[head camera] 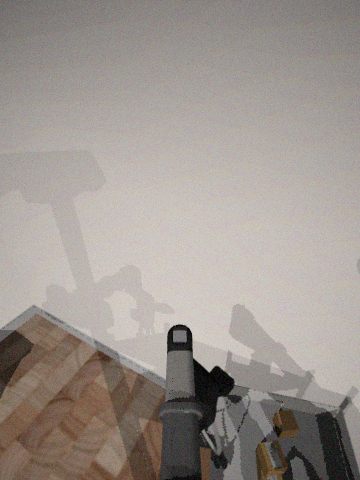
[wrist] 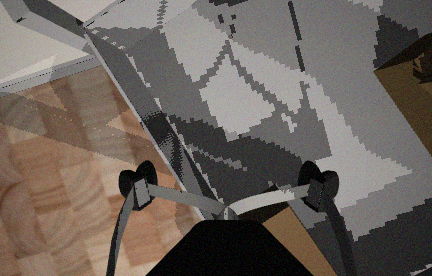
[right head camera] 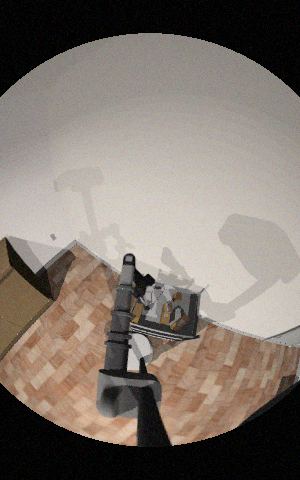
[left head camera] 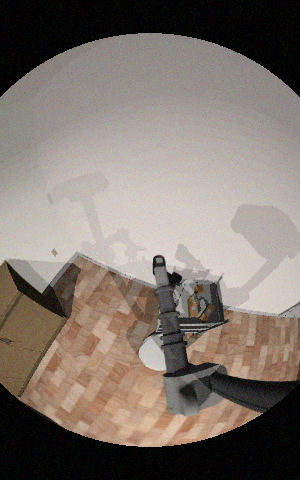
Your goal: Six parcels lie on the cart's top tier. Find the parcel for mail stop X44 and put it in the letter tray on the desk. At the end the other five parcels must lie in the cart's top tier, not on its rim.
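Places are measured from the robot's base along level axes (x down, y left, z ahead), in centimetres.
Pixels of known places: gripper, between the fingertips: (head camera: 199,440) (wrist: 226,176) (right head camera: 139,300); robot's base, origin of its link: (right head camera: 132,350) (left head camera: 159,350).
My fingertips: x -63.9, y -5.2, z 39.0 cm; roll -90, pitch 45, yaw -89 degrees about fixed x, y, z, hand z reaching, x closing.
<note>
For each thing: its top centre in the pictures, then the offset to it from my fingertips. "*": a spot on its surface instead.
- brown parcel, centre of its top: (wrist: 294,273) (head camera: 200,468) (right head camera: 137,309) dz -7.7, dx -5.6, dy +0.5 cm
- small parcel, centre of its top: (head camera: 287,420) (right head camera: 177,295) (left head camera: 199,287) dz +3.1, dx -5.2, dy -25.9 cm
- large brown box-like cabinet, a spot on its surface: (left head camera: 30,330) * dz -32.8, dx +16.5, dy +129.0 cm
The cart's top tier (head camera: 332,440) (left head camera: 216,302) (right head camera: 192,316) (wrist: 120,65) is a grey tray with raised walls. In the wrist view one brown parcel (wrist: 292,235) lies along the left wall, partly behind the gripper body, and another parcel (wrist: 410,97) is cut off at the right edge. Other views show a small parcel (head camera: 286,424) (left head camera: 199,288) (right head camera: 177,296), a labelled one (head camera: 270,462) (left head camera: 193,306) (right head camera: 167,311) and a tilted one (left head camera: 206,313) (right head camera: 180,321). No mail stop is readable. My gripper (wrist: 226,176) is open and empty above the tier's left wall. The letter tray does not show.
A large brown box-like cabinet (left head camera: 30,330) (right head camera: 22,305) stands at the far left. A white round object (left head camera: 152,352) (right head camera: 140,352) is on the floor beside the cart. A pale wall rises behind the cart. My telescoping arm (head camera: 181,435) (left head camera: 170,325) (right head camera: 120,330) reaches along the cart's left side.
</note>
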